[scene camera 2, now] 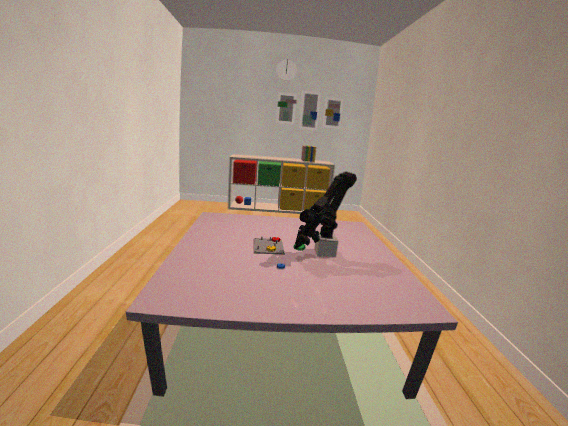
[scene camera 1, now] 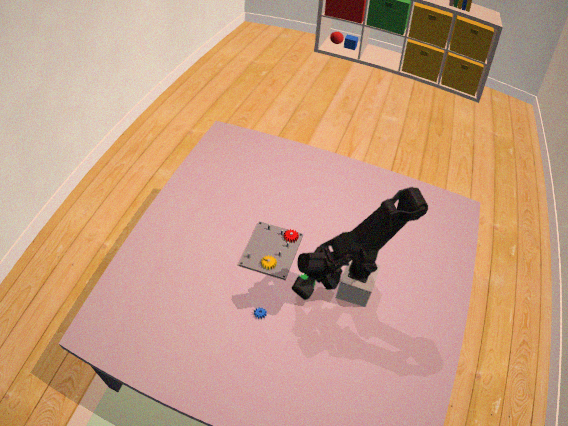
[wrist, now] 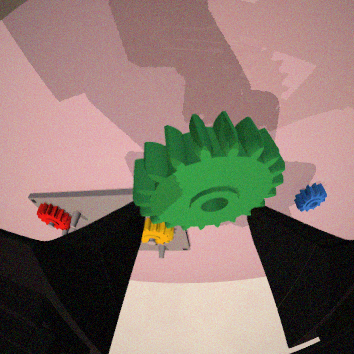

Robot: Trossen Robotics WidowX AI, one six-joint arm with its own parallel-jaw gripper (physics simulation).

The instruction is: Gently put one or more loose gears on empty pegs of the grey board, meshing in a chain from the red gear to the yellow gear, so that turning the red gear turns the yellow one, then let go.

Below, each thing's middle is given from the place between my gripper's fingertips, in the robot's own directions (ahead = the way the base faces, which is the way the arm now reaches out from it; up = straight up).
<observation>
Right now my hand is 20 mm past the green gear [wrist: 211,174]. From my hand the other things lie so: grey board [scene camera 1: 264,242]: 150 mm ahead, 110 mm to the right, 60 mm below.
</observation>
